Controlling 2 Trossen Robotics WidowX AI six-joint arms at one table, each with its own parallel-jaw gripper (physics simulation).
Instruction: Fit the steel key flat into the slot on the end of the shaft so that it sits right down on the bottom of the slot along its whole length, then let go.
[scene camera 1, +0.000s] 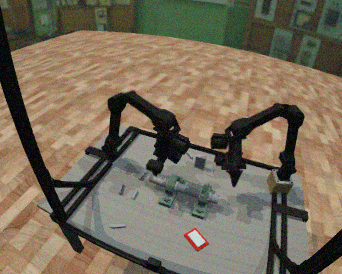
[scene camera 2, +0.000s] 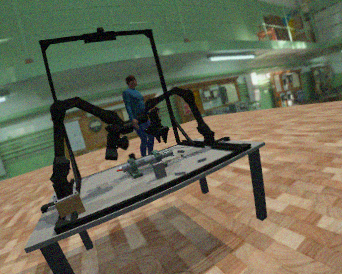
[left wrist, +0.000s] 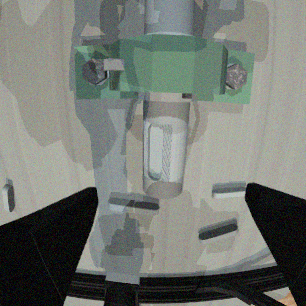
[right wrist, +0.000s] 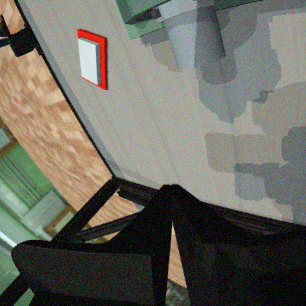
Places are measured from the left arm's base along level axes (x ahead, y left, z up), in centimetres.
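Pixels of known places: left gripper, fingertip midpoint: (scene camera 2: 162, 142) (left wrist: 172, 193); right gripper, fingertip midpoint: (scene camera 1: 234, 187) (right wrist: 170, 191); left arm's base, origin of the base link: (scene camera 1: 112, 157) (scene camera 2: 210, 144) (left wrist: 121, 290); right arm's base, origin of the base link: (scene camera 1: 282, 176) (scene camera 2: 64, 195).
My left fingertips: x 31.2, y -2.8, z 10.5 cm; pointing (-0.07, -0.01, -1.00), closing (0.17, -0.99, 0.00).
Note:
Ahead of a thing's pixels: the offset from my left fingertips to its top centre. "spot": to the spot under its first point.
The grey shaft @(dx +12.0, dy +1.6, dz -5.0 cm) (scene camera 1: 187, 186) (scene camera 2: 145, 162) (left wrist: 168, 17) (right wrist: 182, 32) lies level in two green supports. In the left wrist view its near end has a long round-ended slot @(spot: dx -0.1, dy +0.8, dz -6.2 cm) (left wrist: 156, 152), facing up and slightly left. Several small steel keys lie apart on the table: one key @(dx -10.4, dy +2.3, dz -10.8 cm) (left wrist: 134, 202) near the shaft's end, two more @(dx -6.5, dy -10.4, dz -11.2 cm) (left wrist: 229, 190) @(dx -14.1, dy -11.1, dz -10.8 cm) (left wrist: 218, 230) to the right, another @(dx -13.3, dy +22.4, dz -10.8 cm) (left wrist: 8, 196) at the far left. Which one fits cannot be told. My left gripper (left wrist: 172, 193) is open and empty, above the shaft's slotted end. My right gripper (scene camera 1: 234, 184) (right wrist: 170, 191) is shut and empty, above the table beyond the other end.
Green supports (scene camera 1: 170, 192) (scene camera 1: 202, 202) (left wrist: 172, 65) are bolted down with hex bolts. A red-edged white plate @(dx +27.6, dy -16.6, dz -11.0 cm) (scene camera 1: 196, 239) (right wrist: 89, 61) lies at the front. A grey block @(dx +10.9, dy +23.9, dz -4.8 cm) (scene camera 1: 200, 161) (scene camera 2: 159, 170) stands behind the shaft. A cardboard-coloured box (scene camera 1: 280, 182) (scene camera 2: 71, 206) is by the right arm's base.

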